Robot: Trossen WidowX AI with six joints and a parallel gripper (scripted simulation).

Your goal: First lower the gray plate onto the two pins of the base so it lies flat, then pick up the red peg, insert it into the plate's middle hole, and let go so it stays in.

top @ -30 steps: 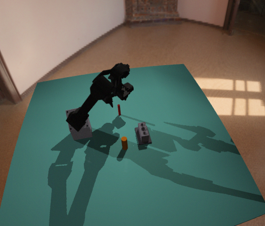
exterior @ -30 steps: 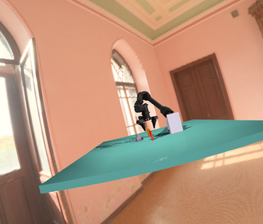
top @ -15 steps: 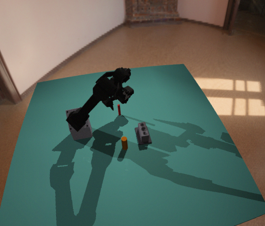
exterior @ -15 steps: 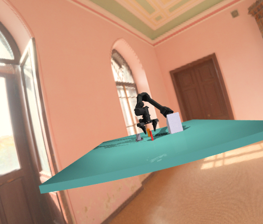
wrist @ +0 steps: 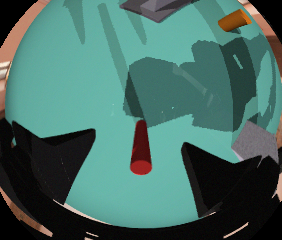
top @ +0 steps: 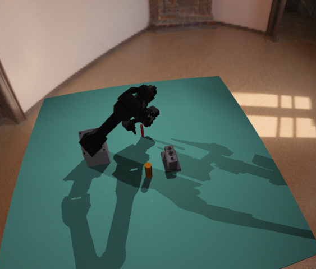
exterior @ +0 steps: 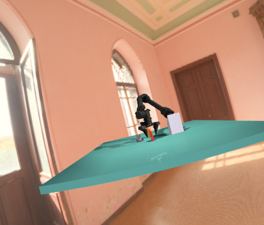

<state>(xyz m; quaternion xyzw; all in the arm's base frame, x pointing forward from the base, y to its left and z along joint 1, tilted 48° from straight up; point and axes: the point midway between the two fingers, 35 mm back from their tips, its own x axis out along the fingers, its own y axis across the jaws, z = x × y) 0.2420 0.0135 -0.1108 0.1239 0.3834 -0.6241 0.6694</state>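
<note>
Right now my gripper tip is right at the red peg. The rest, counted from my gripper tip: gray plate 8 cm ahead, 20 cm to the right; then orange cylinder 4 cm behind, 25 cm to the right; then dark base 8 cm ahead, 20 cm to the right, 4 cm below.
</note>
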